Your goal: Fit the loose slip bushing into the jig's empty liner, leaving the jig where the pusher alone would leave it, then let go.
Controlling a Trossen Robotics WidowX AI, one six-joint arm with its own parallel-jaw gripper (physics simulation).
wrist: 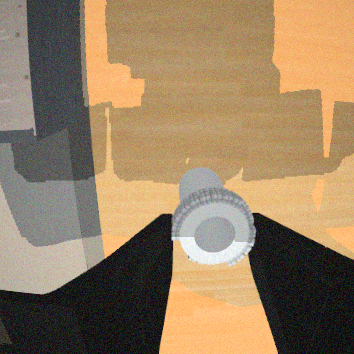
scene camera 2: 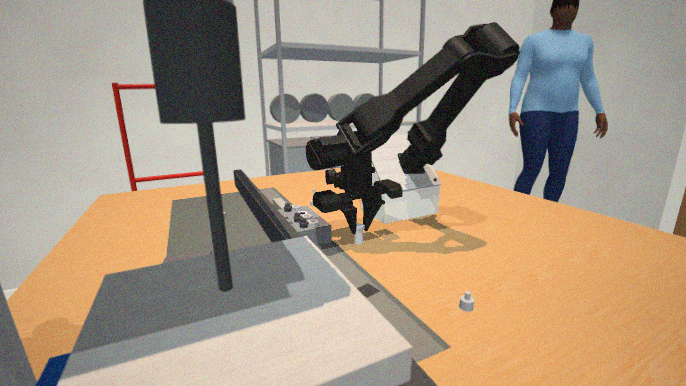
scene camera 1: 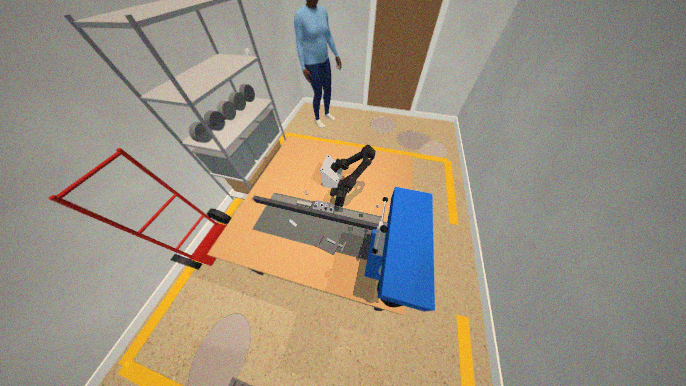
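Note:
The loose slip bushing (scene camera 2: 359, 236) (wrist: 184, 225), a light grey cylinder with a knurled head, stands upright on the table beside the jig. My gripper (scene camera 1: 339, 204) (scene camera 2: 361, 230) (wrist: 209, 224) points down and is shut on the bushing, one black finger against each side of its head. The jig (scene camera 1: 324, 206) (scene camera 2: 317, 234) is a grey block with ring-like liners and dark knobs on top, close to the fence; part of it shows at the left in the wrist view (wrist: 15, 75). Which liner is empty is too small to tell. I cannot make out the pusher for certain.
A long dark fence (scene camera 1: 280, 204) (scene camera 2: 260, 202) runs behind the jig. A small stepped metal part (scene camera 2: 466, 303) stands on the table. A blue machine body (scene camera 1: 411, 245) with a lever is at the table's right end. A dark post (scene camera 2: 215, 210) rises in the foreground.

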